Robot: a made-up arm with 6 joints. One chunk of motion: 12 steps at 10 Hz.
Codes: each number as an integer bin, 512 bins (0 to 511) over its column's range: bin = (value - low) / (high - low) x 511, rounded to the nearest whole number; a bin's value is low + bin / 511 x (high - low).
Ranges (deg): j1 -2..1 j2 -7..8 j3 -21..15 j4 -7..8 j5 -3..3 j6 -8..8
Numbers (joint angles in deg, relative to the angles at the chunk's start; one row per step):
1: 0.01 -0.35 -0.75 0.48 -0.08 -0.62
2: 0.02 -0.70 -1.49 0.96 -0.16 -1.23
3: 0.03 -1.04 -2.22 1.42 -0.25 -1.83
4: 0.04 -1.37 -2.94 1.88 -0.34 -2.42
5: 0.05 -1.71 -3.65 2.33 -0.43 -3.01
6: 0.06 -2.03 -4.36 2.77 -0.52 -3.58
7: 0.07 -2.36 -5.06 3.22 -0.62 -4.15
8: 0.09 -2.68 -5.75 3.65 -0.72 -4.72
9: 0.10 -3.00 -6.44 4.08 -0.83 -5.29
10: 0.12 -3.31 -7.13 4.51 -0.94 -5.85
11: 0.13 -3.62 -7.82 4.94 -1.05 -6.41
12: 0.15 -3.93 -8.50 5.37 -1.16 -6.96
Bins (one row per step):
1: 342 227 287 255 249 236
2: 344 215 277 271 242 216
3: 346 203 267 287 234 197
4: 347 192 256 303 227 178
5: 349 180 246 318 219 159
6: 351 169 236 333 211 141
7: 353 158 226 348 203 123
8: 356 147 216 363 194 105
9: 358 136 207 377 185 87
10: 361 126 197 392 175 69
11: 363 115 187 407 166 51
12: 366 105 177 421 157 33

